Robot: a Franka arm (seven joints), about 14 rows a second.
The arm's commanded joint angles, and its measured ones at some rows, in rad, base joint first. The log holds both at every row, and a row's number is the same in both.
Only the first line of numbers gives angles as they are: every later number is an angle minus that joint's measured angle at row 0.
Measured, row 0:
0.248 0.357 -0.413 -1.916 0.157 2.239 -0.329
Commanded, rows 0 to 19:
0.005 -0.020 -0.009 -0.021 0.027 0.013 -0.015
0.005 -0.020 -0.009 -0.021 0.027 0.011 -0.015
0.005 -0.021 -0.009 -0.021 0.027 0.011 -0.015
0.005 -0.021 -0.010 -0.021 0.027 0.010 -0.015
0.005 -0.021 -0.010 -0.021 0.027 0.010 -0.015
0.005 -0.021 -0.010 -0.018 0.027 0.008 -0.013
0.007 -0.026 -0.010 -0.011 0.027 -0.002 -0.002
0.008 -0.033 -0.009 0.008 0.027 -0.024 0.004
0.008 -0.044 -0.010 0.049 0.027 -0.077 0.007
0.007 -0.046 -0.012 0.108 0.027 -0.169 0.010
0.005 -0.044 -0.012 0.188 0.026 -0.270 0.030
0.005 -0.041 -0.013 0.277 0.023 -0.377 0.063
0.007 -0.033 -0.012 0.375 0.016 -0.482 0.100
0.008 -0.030 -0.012 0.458 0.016 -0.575 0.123
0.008 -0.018 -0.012 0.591 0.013 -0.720 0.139
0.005 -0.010 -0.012 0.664 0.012 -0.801 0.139
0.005 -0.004 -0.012 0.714 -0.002 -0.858 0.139
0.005 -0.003 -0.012 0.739 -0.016 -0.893 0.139
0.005 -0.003 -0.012 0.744 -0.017 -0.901 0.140
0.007 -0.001 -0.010 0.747 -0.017 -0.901 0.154
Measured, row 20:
0.005 -0.046 -0.004 0.683 -0.004 -0.870 0.124
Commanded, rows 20 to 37:
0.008 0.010 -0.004 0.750 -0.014 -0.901 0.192
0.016 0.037 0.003 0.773 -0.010 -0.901 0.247
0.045 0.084 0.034 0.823 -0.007 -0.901 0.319
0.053 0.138 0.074 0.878 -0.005 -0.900 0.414
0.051 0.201 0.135 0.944 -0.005 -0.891 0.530
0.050 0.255 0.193 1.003 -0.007 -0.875 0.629
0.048 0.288 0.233 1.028 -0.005 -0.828 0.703
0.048 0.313 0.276 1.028 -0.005 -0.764 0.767
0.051 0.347 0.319 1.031 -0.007 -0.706 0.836
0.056 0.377 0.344 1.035 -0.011 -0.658 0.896
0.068 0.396 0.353 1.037 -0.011 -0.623 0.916
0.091 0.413 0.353 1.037 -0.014 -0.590 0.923
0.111 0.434 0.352 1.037 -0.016 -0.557 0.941
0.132 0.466 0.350 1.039 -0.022 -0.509 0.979
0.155 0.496 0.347 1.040 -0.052 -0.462 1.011
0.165 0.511 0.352 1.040 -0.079 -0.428 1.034
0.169 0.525 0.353 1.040 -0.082 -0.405 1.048
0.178 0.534 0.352 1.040 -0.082 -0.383 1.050
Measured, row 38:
0.167 0.495 0.353 0.977 -0.057 -0.403 1.009
